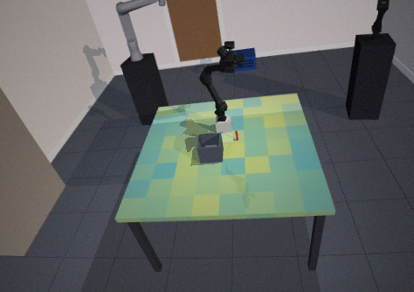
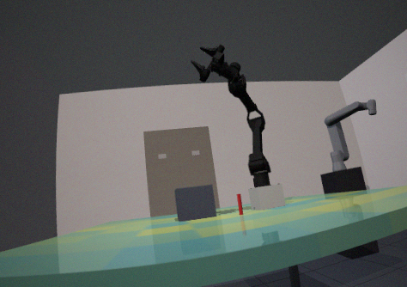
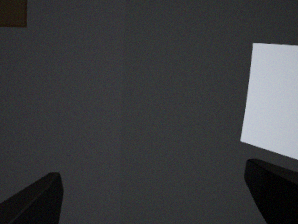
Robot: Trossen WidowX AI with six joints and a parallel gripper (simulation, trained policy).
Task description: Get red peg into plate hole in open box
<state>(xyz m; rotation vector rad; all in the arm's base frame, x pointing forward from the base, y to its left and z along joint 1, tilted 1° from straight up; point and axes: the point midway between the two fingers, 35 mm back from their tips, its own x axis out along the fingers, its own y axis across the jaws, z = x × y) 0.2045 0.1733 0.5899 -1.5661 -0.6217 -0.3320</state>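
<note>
Now: gripper tip 670 mm above the red peg, 90 mm past it and 40 mm to the left of it.
</note>
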